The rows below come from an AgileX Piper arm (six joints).
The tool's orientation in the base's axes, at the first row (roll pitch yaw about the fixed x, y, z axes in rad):
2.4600, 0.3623, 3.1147
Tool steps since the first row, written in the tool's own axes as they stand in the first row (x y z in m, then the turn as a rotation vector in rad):
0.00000, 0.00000, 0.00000, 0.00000, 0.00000, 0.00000
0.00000, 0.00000, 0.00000, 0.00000, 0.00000, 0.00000
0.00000, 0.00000, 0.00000, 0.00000, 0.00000, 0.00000
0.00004, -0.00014, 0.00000, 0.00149, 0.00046, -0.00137
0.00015, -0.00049, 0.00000, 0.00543, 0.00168, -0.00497
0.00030, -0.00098, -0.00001, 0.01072, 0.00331, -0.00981
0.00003, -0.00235, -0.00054, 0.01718, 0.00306, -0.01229
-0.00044, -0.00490, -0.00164, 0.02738, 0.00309, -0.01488
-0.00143, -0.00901, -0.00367, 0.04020, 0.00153, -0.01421
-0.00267, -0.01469, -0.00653, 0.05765, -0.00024, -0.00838
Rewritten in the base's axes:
0.00000, 0.00000, 0.00000, 0.00000, 0.00000, 0.00000
0.00000, 0.00000, 0.00000, 0.00000, 0.00000, 0.00000
0.00000, 0.00000, 0.00000, 0.00000, 0.00000, 0.00000
-0.00001, -0.00011, -0.00010, -0.00189, -0.00046, 0.00074
-0.00004, -0.00038, -0.00034, -0.00687, -0.00164, 0.00267
-0.00009, -0.00077, -0.00068, -0.01356, -0.00325, 0.00527
0.00029, -0.00217, -0.00100, -0.02027, -0.00482, 0.00464
0.00092, -0.00487, -0.00154, -0.03056, -0.00616, 0.00292
0.00209, -0.00937, -0.00214, -0.04204, -0.00664, -0.00303
0.00356, -0.01562, -0.00297, -0.05629, -0.00395, -0.01449

